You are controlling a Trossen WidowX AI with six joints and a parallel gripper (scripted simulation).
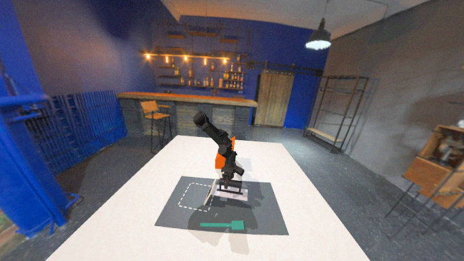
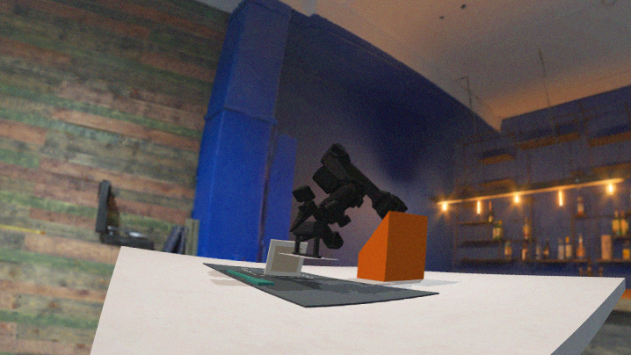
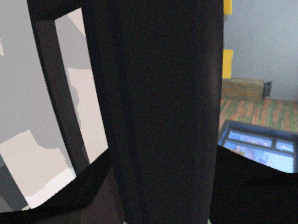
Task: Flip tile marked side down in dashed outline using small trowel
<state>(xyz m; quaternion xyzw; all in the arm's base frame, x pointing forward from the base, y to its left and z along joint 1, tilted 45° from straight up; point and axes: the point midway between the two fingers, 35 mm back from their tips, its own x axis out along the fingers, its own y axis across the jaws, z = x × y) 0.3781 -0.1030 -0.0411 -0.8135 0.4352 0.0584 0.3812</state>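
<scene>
The tile lies 8 cm to the right of my gripper tip, 6 cm below it and 4 cm behind it. The rest, counted from my gripper tip: trowel (3 cm behind, 1 cm below); dark grey mat (13 cm below, 2 cm behind); teal spatula-shaped tool (12 cm ahead, 11 cm below).
</scene>
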